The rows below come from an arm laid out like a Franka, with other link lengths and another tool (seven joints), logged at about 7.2 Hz.
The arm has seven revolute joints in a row. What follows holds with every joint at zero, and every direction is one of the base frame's. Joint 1 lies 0.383 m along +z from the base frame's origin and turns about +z. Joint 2 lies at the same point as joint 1 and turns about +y. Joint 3 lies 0.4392 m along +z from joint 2 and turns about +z. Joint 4 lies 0.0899 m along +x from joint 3 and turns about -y. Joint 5 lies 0.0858 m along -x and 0.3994 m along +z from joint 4 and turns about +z. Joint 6 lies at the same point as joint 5 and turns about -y. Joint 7 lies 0.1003 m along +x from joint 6 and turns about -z. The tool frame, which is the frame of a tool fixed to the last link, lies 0.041 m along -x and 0.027 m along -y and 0.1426 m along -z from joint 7; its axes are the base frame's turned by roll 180, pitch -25.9 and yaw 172.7 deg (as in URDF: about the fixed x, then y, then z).
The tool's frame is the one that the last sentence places.
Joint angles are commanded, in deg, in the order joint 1, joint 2, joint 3, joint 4, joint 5, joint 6, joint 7. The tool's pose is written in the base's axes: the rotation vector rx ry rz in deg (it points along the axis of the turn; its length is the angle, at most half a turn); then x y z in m. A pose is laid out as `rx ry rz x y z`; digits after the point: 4 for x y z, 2 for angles.
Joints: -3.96 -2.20 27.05 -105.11 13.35 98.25 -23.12
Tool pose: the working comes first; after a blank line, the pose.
Where each joint sits with the arm in this pose, in the base's axes (m; each line is computed from the numbers above, not from the rounded line before):
joint 1: 0.0000 0.0000 0.3830
joint 2: 0.0000 0.0000 0.3830
joint 3: -0.0168 0.0012 0.8219
joint 4: 0.0658 0.0364 0.8249
joint 5: 0.4416 0.1964 0.8176
joint 6: 0.4416 0.1964 0.8176
joint 7: 0.5349 0.2323 0.8087
the tool: 0.5011 0.2083 0.6637

50.48 -141.13 -4.75 0.5011 0.2083 0.6637
